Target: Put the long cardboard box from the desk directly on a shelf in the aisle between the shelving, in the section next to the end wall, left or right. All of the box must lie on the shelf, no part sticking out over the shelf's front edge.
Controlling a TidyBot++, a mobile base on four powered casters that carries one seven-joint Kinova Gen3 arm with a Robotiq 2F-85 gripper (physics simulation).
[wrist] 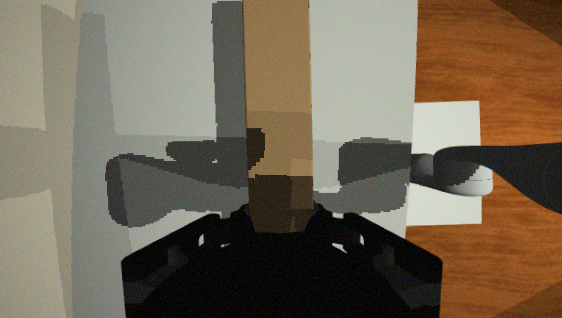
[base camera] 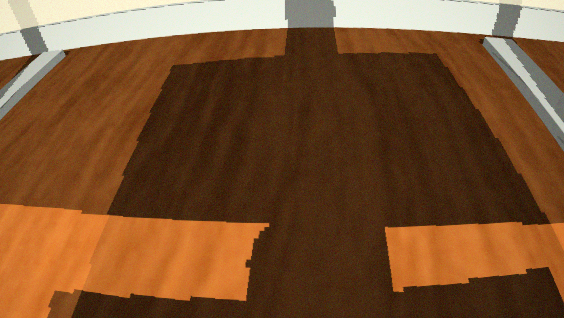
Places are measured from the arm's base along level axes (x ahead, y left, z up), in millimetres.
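Where they show: gripper, fingertip midpoint: [wrist: 281, 208].
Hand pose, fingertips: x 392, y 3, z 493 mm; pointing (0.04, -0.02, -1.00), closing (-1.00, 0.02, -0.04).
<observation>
After its pixels a point has its place.
The long cardboard box [wrist: 278, 80] @[x 388, y -106, z 540 mm] runs up the middle of the wrist view, and its far end is cut off by the top. My gripper [wrist: 281, 208] @[x 392, y 3, z 493 mm] is shut on the box near its close end. The box is over a pale grey shelf board [wrist: 365, 65] @[x 222, y -230, z 323 mm], roughly parallel to the shelf's straight edge on the right, with shelf surface on both sides. A dark shadow lies along the box's left side. Whether its underside touches the board is hidden. The box and gripper do not show in the base view.
A beige wall [wrist: 25, 240] @[x 960, y 110, z 372 mm] borders the board on the left. Right of the shelf edge are wood floor [wrist: 500, 265] @[x -954, y 702, z -397 mm], a white rectangular thing [wrist: 445, 120] and a dark arm part [wrist: 530, 172] @[x 82, y -19, z 452 mm]. The base view shows the end wall's white skirting [base camera: 200, 19] @[x 954, y 225, z -357 mm] and grey shelf bars [base camera: 37, 70] [base camera: 525, 80] either side.
</observation>
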